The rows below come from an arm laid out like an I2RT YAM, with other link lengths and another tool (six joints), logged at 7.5 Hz.
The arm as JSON. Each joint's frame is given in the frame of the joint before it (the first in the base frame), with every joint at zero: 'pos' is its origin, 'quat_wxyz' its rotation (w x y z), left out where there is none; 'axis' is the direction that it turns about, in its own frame. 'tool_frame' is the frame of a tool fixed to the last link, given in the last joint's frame.
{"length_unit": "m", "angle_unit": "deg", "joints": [
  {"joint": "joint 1", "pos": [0.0, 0.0, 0.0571], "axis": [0.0, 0.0, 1.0]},
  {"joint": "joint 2", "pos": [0.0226, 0.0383, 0.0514], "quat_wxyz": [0.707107, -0.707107, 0.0, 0.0], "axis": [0.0, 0.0, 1.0]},
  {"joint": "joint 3", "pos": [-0.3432, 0.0, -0.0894], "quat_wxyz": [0.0, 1.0, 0.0, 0.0], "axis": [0.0, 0.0, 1.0]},
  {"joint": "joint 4", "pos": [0.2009, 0.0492, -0.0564], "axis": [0.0, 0.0, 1.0]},
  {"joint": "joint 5", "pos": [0.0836, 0.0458, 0.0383], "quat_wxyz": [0.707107, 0.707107, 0.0, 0.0], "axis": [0.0, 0.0, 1.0]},
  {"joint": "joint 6", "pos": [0.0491, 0.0, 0.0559], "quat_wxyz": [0.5, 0.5, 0.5, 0.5], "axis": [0.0, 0.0, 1.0]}
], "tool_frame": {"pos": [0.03, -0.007, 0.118], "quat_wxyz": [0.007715, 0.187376, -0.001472, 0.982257]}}
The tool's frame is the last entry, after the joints.
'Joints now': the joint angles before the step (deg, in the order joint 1, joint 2, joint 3, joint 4, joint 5, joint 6). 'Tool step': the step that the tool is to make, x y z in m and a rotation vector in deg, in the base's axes. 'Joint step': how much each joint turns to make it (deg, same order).
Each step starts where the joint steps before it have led.
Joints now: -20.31 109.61 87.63 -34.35 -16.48 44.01
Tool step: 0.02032 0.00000 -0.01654 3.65 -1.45 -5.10
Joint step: 0.60 2.87 -0.96 5.99 0.02 7.22
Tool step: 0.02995 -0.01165 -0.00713 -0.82 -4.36 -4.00
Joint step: 0.49 2.81 -0.50 8.77 2.27 4.08
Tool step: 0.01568 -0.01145 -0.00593 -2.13 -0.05 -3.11
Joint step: 0.59 2.71 2.62 1.13 3.95 1.46
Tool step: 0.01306 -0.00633 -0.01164 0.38 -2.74 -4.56
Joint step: 0.42 1.64 -2.49 7.31 2.58 4.49
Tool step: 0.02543 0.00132 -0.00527 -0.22 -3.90 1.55
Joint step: 0.50 2.67 0.35 6.11 -1.45 0.02
